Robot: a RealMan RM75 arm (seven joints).
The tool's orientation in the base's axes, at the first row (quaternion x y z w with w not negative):
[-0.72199 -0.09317 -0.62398 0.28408]
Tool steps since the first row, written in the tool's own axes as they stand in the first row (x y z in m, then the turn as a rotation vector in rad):
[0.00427 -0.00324 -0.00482 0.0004 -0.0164 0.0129]
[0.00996 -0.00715 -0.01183 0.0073 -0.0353 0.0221]
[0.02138 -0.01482 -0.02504 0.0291 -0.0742 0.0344]
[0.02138 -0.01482 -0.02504 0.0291 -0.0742 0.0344]
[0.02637 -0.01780 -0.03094 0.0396 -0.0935 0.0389]
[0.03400 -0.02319 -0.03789 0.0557 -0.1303 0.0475]
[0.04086 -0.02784 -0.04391 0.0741 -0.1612 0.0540]
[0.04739 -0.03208 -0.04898 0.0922 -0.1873 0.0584]
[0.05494 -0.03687 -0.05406 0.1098 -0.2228 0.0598]
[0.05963 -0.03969 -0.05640 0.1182 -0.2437 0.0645]
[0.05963 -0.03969 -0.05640 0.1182 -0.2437 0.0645]
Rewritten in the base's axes. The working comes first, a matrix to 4 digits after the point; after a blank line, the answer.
The tool's axes in the first row as the columns of a matrix, in the base's axes (used below as rounded here):
[0.2039 0.4891 0.8481]
[-0.2200 -0.8212 0.5265]
[0.9539 -0.2939 -0.0599]

[-0.00480 -0.00082 0.00531 0.0030 0.0202 0.0044]
[-0.01150 -0.00255 0.01231 0.0030 0.0390 0.0160]
[-0.02413 -0.00572 0.02625 -0.0012 0.0726 0.0475]
[-0.02413 -0.00572 0.02625 -0.0012 0.0726 0.0475]
[-0.02957 -0.00747 0.03224 -0.0047 0.0886 0.0629]
[-0.03654 -0.00839 0.04152 -0.0121 0.1198 0.0886]
[-0.04253 -0.00925 0.04979 -0.0179 0.1445 0.1148]
[-0.04757 -0.00987 0.05757 -0.0233 0.1643 0.1395]
[-0.05268 -0.01027 0.06648 -0.0359 0.1903 0.1666]
[-0.05509 -0.01022 0.07192 -0.0404 0.2081 0.1805]
[-0.05509 -0.01022 0.07192 -0.0404 0.2081 0.1805]

